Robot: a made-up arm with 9 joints. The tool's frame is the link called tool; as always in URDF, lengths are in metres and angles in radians.
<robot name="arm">
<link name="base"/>
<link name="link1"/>
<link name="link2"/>
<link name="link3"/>
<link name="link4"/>
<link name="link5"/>
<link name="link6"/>
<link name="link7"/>
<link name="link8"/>
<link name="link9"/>
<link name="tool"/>
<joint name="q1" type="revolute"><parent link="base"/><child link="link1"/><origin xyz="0 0 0.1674" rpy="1.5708 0 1.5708"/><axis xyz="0 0 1"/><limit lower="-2.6" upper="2.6"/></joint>
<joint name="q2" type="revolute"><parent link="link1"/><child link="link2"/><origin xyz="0.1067 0.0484 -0.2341" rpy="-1.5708 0 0"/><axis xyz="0 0 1"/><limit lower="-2.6" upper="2.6"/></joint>
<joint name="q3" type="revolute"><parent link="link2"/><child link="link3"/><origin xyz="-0.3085 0.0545 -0.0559" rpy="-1.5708 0 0"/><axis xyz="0 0 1"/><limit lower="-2.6" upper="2.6"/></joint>
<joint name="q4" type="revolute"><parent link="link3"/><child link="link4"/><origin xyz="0.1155 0.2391 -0.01" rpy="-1.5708 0 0"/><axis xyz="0 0 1"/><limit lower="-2.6" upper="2.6"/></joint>
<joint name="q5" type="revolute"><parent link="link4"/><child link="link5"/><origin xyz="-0.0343 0.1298 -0.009" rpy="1.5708 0 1.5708"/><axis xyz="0 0 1"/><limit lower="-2.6" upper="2.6"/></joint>
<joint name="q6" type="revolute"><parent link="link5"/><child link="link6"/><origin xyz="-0.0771 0.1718 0.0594" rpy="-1.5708 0 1.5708"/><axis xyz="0 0 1"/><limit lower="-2.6" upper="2.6"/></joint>
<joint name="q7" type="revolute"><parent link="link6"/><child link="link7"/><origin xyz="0.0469 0.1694 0.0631" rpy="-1.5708 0 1.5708"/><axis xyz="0 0 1"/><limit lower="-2.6" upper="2.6"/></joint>
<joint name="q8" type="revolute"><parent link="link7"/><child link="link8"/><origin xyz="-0.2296 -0.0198 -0.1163" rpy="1.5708 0 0"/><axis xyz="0 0 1"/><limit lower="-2.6" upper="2.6"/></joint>
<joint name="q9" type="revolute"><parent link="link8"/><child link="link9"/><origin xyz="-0.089 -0.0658 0.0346" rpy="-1.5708 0 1.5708"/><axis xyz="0 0 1"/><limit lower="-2.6" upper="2.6"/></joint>
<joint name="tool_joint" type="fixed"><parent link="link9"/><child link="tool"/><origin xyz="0.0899 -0.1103 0.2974" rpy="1.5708 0 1.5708"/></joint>
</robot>
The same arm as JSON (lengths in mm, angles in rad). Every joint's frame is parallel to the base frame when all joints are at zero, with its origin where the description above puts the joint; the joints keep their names.
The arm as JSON. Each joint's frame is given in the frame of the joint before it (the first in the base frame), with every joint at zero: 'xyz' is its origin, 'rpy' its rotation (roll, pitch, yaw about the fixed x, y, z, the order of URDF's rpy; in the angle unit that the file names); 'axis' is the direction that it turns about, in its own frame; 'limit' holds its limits. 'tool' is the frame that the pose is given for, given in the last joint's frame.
{"units": {"length": "mm", "angle": "rad"}, "joints": [{"name": "q1", "type": "revolute", "origin": {"xyz": [0.0, 0.0, 167.4], "rpy": [0.0, 0.0, 0.0]}, "axis": "+x", "limit": {"lower": -2.6, "upper": 2.6}}, {"name": "q2", "type": "revolute", "origin": {"xyz": [-234.1, 106.7, 48.4], "rpy": [0.0, 0.0, 0.0]}, "axis": "+z", "limit": {"lower": -2.6, "upper": 2.6}}, {"name": "q3", "type": "revolute", "origin": {"xyz": [-54.5, -308.5, -55.9], "rpy": [0.0, 0.0, 0.0]}, "axis": "-x", "limit": {"lower": -2.6, "upper": 2.6}}, {"name": "q4", "type": "revolute", "origin": {"xyz": [10.0, 115.5, -239.1], "rpy": [0.0, 0.0, 0.0]}, "axis": "-z", "limit": {"lower": -2.6, "upper": 2.6}}, {"name": "q5", "type": "revolute", "origin": {"xyz": [129.8, -34.3, 9.0], "rpy": [0.0, 0.0, 0.0]}, "axis": "+y", "limit": {"lower": -2.6, "upper": 2.6}}, {"name": "q6", "type": "revolute", "origin": {"xyz": [-77.1, 59.4, -171.8], "rpy": [0.0, 0.0, 0.0]}, "axis": "-x", "limit": {"lower": -2.6, "upper": 2.6}}, {"name": "q7", "type": "revolute", "origin": {"xyz": [-63.1, -169.4, -46.9], "rpy": [0.0, 0.0, 0.0]}, "axis": "+z", "limit": {"lower": -2.6, "upper": 2.6}}, {"name": "q8", "type": "revolute", "origin": {"xyz": [-19.8, 229.6, -116.3], "rpy": [0.0, 0.0, 0.0]}, "axis": "-x", "limit": {"lower": -2.6, "upper": 2.6}}, {"name": "q9", "type": "revolute", "origin": {"xyz": [-34.6, 89.0, -65.8], "rpy": [0.0, 0.0, 0.0]}, "axis": "+y", "limit": {"lower": -2.6, "upper": 2.6}}], "tool": {"origin": {"xyz": [-110.3, 297.4, 89.9], "rpy": [0.0, 0.0, 0.0]}}}
